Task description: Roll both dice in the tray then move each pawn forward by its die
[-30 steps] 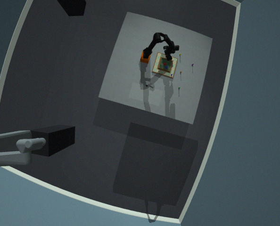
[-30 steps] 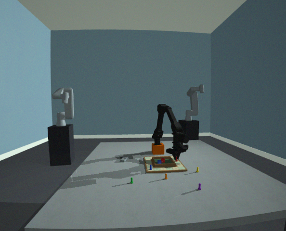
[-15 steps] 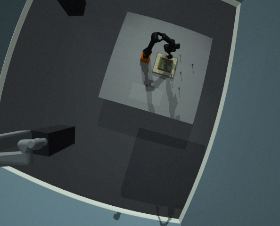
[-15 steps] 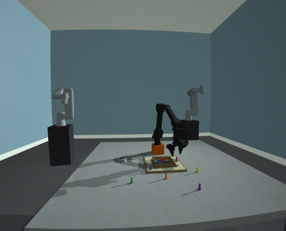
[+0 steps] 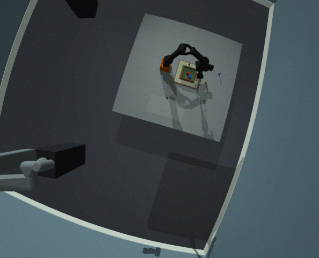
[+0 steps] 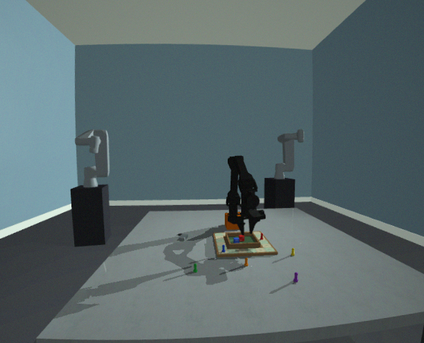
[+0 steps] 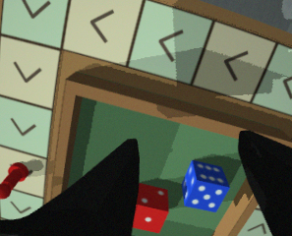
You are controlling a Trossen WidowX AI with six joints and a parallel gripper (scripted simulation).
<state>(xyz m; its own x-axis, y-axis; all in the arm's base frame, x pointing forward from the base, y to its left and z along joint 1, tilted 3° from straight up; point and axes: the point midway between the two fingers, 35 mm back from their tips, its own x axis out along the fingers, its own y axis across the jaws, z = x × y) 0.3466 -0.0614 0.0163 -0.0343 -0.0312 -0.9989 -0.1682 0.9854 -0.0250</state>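
The blue pawn is 120 mm to the right of my gripper tip, 50 mm below it and 10 mm ahead of it. Also, from my gripper tip: green tray 80 mm behind, 70 mm below, 10 mm to the left; blue die 70 mm behind, 50 mm below, 30 mm to the right; red die 90 mm behind, 50 mm below, 10 mm to the left.
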